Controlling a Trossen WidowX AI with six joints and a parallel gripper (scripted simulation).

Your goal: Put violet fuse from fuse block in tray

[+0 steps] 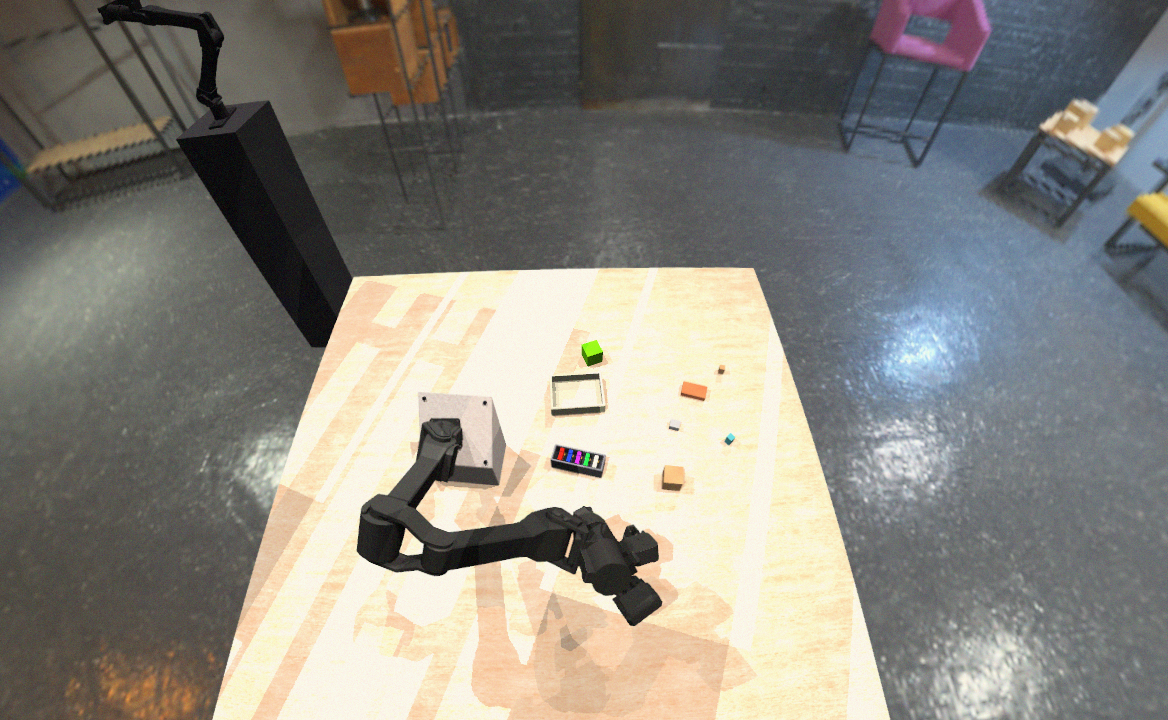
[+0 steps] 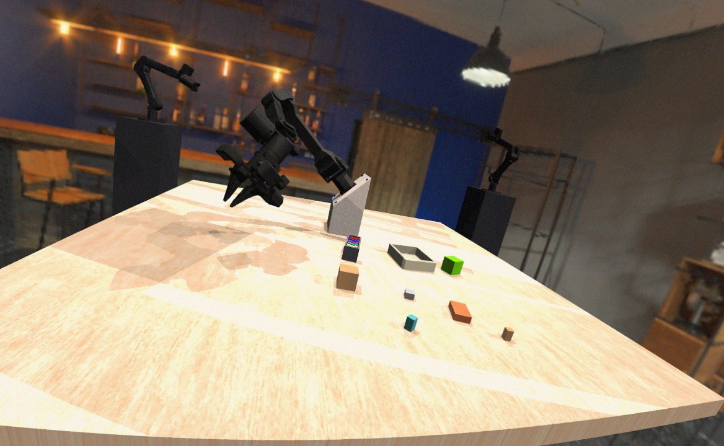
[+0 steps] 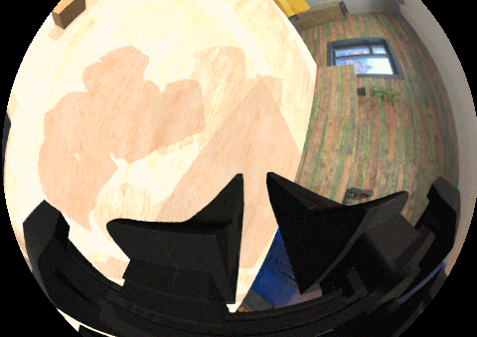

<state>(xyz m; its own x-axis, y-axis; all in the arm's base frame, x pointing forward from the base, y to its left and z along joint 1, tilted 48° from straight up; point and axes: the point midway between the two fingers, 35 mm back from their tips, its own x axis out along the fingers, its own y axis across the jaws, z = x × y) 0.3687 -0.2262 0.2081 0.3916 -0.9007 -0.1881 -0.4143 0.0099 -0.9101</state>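
My gripper tip is now 110 mm past the violet fuse, 330 mm to the right of it and 90 mm above it. The rest, counted from my gripper tip: teal cube (240 mm ahead, 390 mm to the left, 100 mm below); small grey cube (120 mm ahead, 430 mm to the left, 110 mm below); grey tray (120 mm behind, 510 mm to the left, 110 mm below).
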